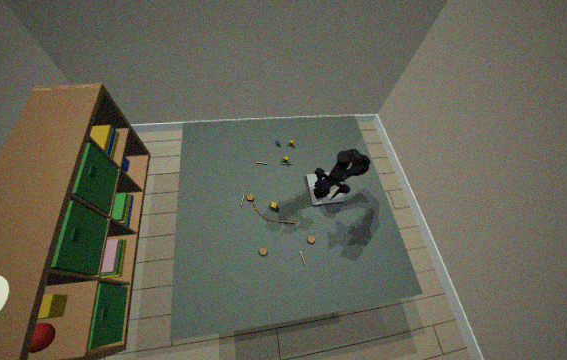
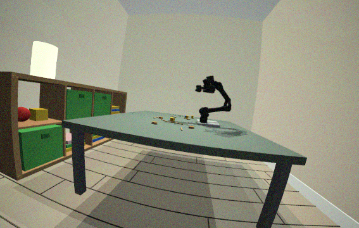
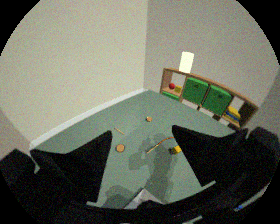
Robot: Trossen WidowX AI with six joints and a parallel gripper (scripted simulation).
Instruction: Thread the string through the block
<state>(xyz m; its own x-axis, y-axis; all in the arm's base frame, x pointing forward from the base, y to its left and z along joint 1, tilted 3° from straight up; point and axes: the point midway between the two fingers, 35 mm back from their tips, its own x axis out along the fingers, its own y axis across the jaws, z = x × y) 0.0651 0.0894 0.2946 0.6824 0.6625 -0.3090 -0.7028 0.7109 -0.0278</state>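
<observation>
Now: the yellow block 28 cm below my gripper tip, 20 cm ahead of it and 9 cm to the right of it. The rest, counted from my gripper tip: round wooden button: 33 cm ahead, 29 cm below, 17 cm to the right.
</observation>
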